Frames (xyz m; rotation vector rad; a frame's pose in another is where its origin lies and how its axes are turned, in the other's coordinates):
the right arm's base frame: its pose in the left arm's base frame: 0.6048 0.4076 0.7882 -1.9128 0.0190 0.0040
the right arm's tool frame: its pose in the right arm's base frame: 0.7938 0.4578 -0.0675 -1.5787 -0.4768 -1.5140
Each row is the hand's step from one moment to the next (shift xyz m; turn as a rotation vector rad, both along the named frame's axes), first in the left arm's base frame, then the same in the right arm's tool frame.
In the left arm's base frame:
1: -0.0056 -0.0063 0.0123 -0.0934 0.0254 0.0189
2: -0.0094 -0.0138 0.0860 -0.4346 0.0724 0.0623
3: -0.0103 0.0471 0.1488 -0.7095 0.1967 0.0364
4: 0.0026 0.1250 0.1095 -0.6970 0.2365 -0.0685
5: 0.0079 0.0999 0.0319 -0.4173 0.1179 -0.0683
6: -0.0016 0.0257 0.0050 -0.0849 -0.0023 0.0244
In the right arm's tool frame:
1: -0.0078 0.0040 -0.0120 0.0057 -0.0645 -0.0744
2: -0.0194 0.0471 -0.0713 -0.0174 -0.3102 -0.3186
3: 0.0372 0.0771 -0.1309 0.0516 -0.5564 -0.4808
4: 0.1179 0.0531 -0.1044 0.0979 -0.6160 -0.3968
5: 0.0979 0.0130 -0.0361 0.0367 -0.3825 -0.2123
6: 0.0246 -0.0015 -0.0089 -0.0201 -0.0510 -0.0693

